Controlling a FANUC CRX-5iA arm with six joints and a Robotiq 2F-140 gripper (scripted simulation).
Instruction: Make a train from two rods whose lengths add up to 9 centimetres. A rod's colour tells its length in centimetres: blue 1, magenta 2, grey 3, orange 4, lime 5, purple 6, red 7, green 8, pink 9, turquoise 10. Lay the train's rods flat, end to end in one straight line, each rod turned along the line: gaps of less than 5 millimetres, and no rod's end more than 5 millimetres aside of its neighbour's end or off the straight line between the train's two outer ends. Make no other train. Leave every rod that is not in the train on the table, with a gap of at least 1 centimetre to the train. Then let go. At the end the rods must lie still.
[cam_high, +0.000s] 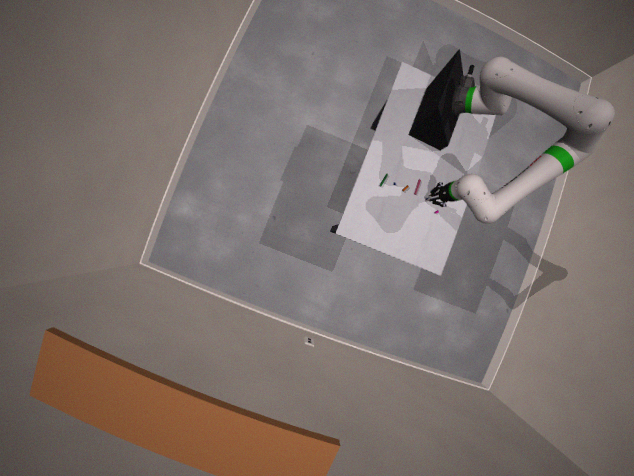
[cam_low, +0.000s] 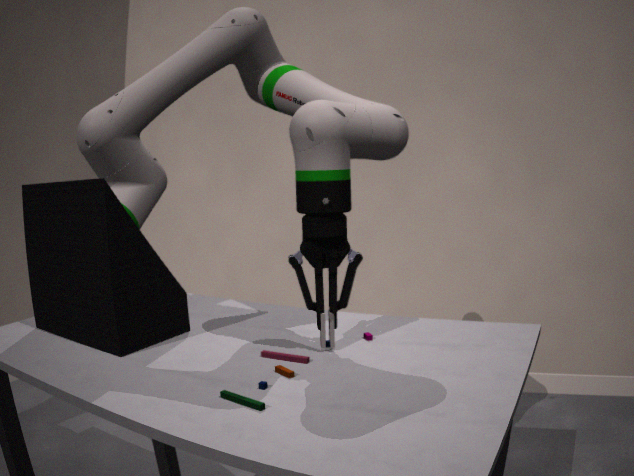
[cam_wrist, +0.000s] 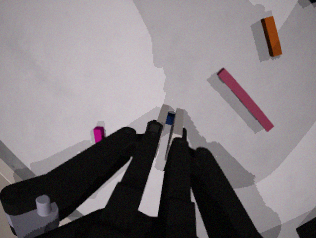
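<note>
Now: hand 27 cm to the left of the green rod, 4 cm above it and 2 cm past it. The rest, counted from my hand: pink rod: 7 cm to the right, 5 cm behind, 4 cm below; orange rod: 14 cm to the right, 4 cm below, 2 cm behind; magenta rod: 8 cm to the left, 5 cm ahead, 4 cm below.
</note>
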